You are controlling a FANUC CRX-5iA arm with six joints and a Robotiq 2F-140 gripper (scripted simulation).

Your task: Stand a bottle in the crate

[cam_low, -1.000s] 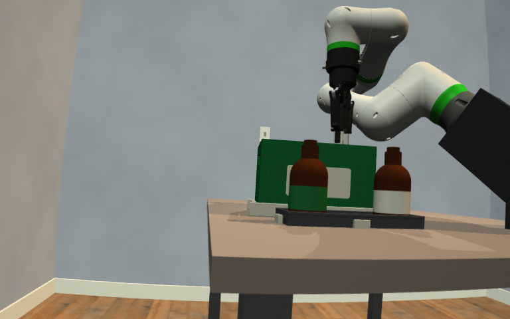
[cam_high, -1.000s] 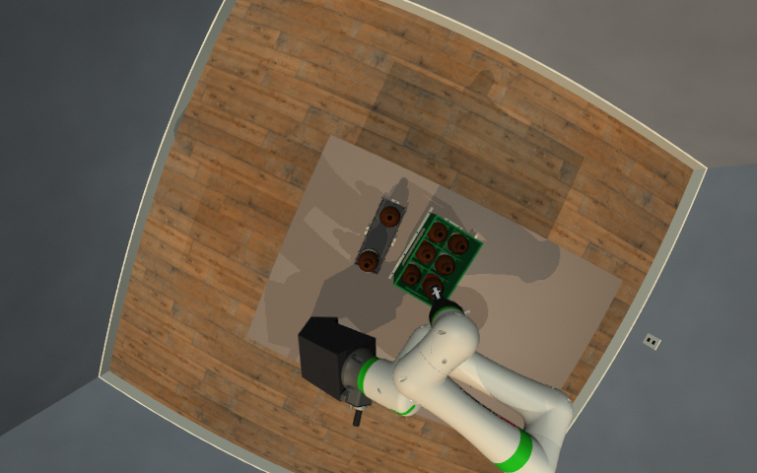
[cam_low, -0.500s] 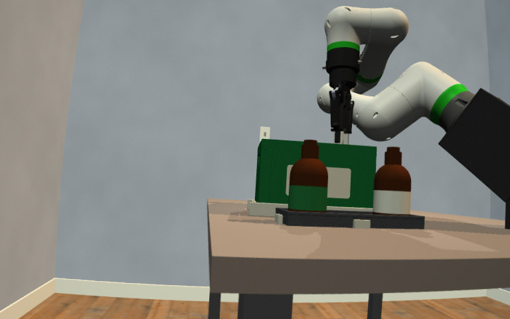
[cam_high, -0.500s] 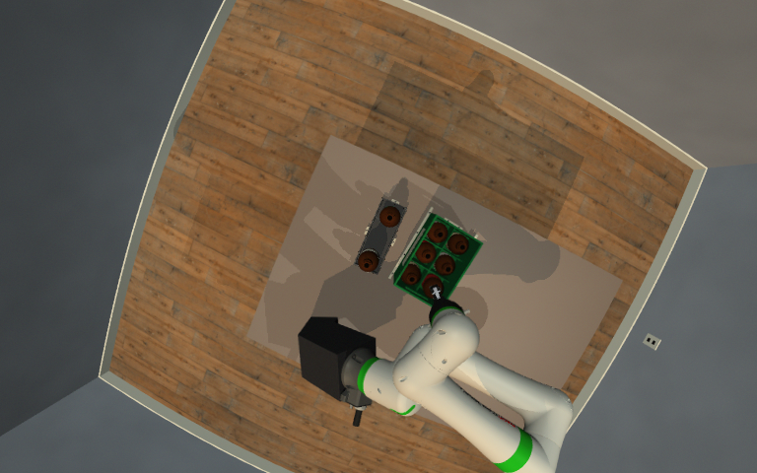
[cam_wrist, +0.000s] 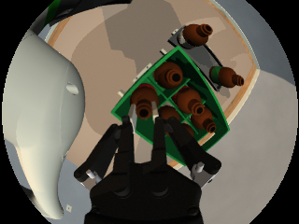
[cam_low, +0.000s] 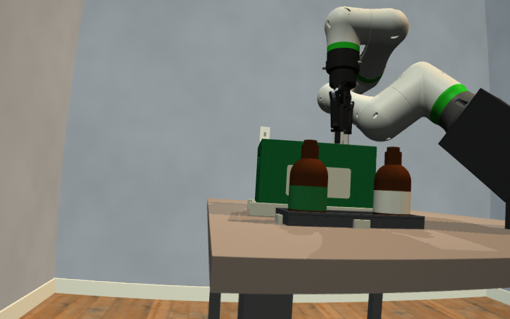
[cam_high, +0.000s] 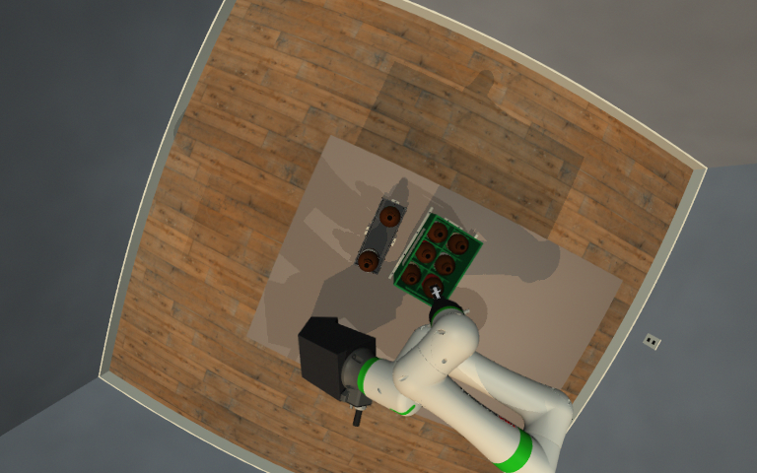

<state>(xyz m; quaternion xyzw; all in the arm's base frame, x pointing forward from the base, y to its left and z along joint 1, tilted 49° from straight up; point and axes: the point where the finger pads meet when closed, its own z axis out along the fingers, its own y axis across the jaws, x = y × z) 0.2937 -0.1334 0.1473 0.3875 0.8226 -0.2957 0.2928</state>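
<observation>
Right now my hand is 100 mm short of the crate, 10 mm to the right of it and 110 mm above it. From my hand the other things lie so: dark tray: 130 mm ahead, 220 mm to the left, 180 mm below.
</observation>
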